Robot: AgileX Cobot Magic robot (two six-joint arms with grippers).
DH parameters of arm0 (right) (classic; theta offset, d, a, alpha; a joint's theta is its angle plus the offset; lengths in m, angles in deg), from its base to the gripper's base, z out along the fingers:
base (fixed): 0 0 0 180
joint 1: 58.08 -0.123 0 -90
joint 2: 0.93 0 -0.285 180
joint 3: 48.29 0 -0.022 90
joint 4: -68.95 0.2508 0 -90
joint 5: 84.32 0 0.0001 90
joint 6: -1.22 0.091 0 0
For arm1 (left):
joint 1: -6.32 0.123 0 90
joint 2: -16.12 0 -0.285 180
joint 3: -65.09 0 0.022 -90
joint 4: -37 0.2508 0 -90
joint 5: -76.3 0 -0.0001 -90
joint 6: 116.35 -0.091 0 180
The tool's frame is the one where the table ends.
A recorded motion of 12 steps. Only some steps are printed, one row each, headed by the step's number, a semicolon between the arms.
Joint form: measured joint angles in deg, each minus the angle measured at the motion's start. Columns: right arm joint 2, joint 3, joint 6, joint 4, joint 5, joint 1; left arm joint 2, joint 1, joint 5, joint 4, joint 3, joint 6.
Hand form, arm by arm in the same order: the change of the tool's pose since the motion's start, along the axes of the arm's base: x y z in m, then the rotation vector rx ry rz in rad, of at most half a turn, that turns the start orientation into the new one. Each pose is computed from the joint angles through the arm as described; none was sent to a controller.
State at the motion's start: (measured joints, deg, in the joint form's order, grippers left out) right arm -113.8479 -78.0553 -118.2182 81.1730 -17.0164 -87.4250; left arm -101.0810 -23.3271 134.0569 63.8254 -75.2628 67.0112
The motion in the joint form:
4: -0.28 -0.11 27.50 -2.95 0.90 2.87; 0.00 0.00 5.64 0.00 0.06 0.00
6: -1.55 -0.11 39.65 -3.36 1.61 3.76; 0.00 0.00 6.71 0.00 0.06 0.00
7: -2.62 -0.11 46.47 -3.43 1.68 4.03; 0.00 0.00 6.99 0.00 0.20 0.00
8: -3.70 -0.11 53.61 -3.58 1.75 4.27; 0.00 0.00 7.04 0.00 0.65 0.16
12: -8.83 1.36 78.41 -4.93 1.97 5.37; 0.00 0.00 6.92 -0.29 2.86 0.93
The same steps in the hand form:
4: 0.0121 -0.0211 -0.0029 0.1131 0.1742 -0.4648; -0.0007 -0.0019 0.0085 -0.0784 -0.0552 -0.0174
6: 0.0190 -0.0253 -0.0125 0.1601 0.2733 -0.6659; -0.0009 -0.0022 0.0102 -0.0934 -0.0659 -0.0208
7: 0.0235 -0.0254 -0.0201 0.1866 0.3292 -0.7767; -0.0014 -0.0020 0.0101 -0.0962 -0.0665 -0.0216
8: 0.0279 -0.0254 -0.0280 0.2130 0.3845 -0.8932; -0.0030 -0.0011 0.0086 -0.0947 -0.0579 -0.0211
12: 0.0457 -0.0284 -0.0734 0.2477 0.5702 -1.3267; -0.0105 0.0037 0.0010 -0.0837 -0.0118 -0.0128

